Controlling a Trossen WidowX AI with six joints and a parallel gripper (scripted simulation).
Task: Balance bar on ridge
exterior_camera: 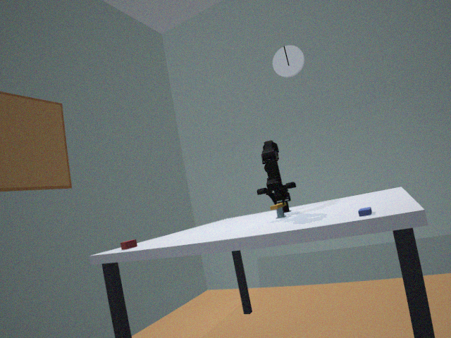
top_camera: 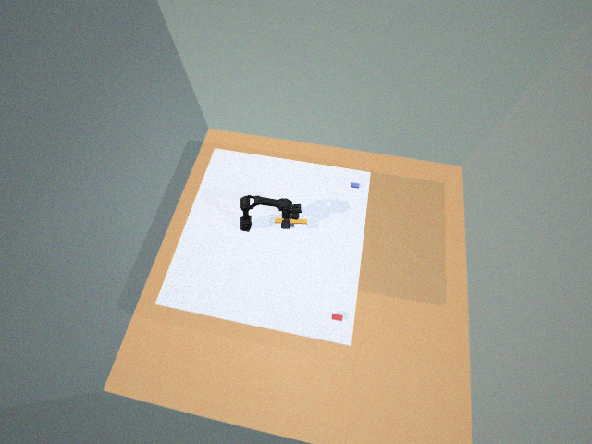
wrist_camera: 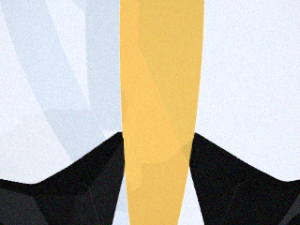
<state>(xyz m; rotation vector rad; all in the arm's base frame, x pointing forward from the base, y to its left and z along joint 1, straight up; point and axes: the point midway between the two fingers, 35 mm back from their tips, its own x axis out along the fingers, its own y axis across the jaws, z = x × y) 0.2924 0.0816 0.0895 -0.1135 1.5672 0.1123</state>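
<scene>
My gripper tip is 30 mm short of the bar. Also, from my gripper tip: blue block: 450 mm ahead, 420 mm to the left, 50 mm below; red block: 580 mm to the right, 450 mm ahead, 40 mm below.
</scene>
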